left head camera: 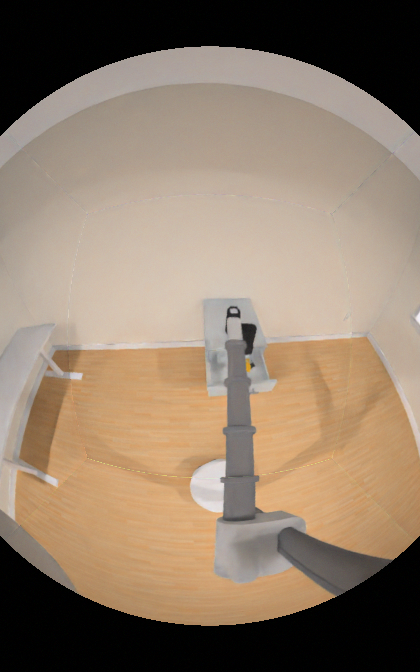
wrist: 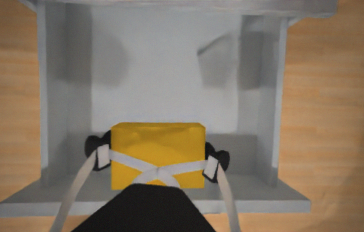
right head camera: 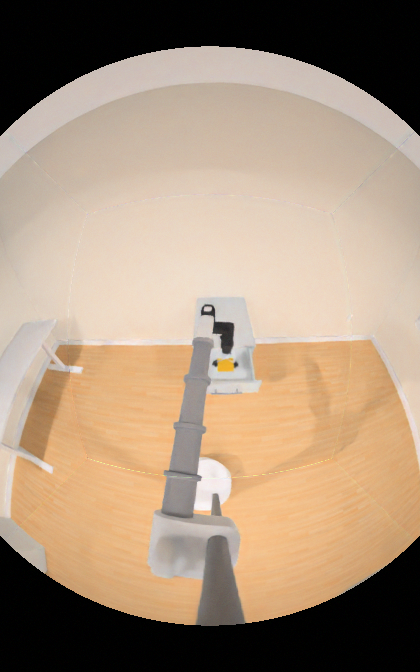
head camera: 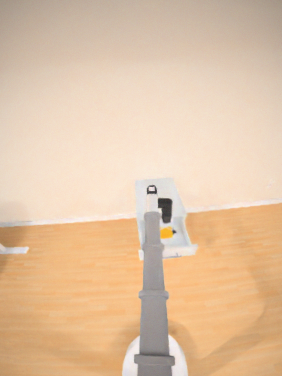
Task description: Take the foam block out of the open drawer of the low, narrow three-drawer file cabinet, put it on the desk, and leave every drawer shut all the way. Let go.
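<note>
The yellow foam block (head camera: 166, 233) (left head camera: 248, 365) (right head camera: 225, 366) (wrist: 158, 136) is between the two black fingertips of my gripper (right head camera: 225, 363) (wrist: 159, 149), which press on its left and right sides. The gripper is shut on it and points down. The block appears raised over the open drawer (head camera: 188, 250) (left head camera: 270, 385) (right head camera: 246, 386) (wrist: 274, 100), whose bottom shows beyond it in the wrist view. The drawer sticks out from the low grey-white file cabinet (head camera: 162, 184) (left head camera: 216, 320) (right head camera: 235, 308). Which level it is, and the state of the other drawers, I cannot tell. The white desk (left head camera: 22, 350) (right head camera: 22, 347) stands at the far left.
My grey telescoping arm (head camera: 152, 275) (left head camera: 238, 452) (right head camera: 185, 452) reaches across to the cabinet, covering part of it. The wall (head camera: 140, 115) is close behind the cabinet. The desk's feet (left head camera: 67, 375) (right head camera: 67, 369) stand on the wood floor (left head camera: 135, 415). A white round disc (left head camera: 206, 487) (right head camera: 216, 482) shows beneath the arm.
</note>
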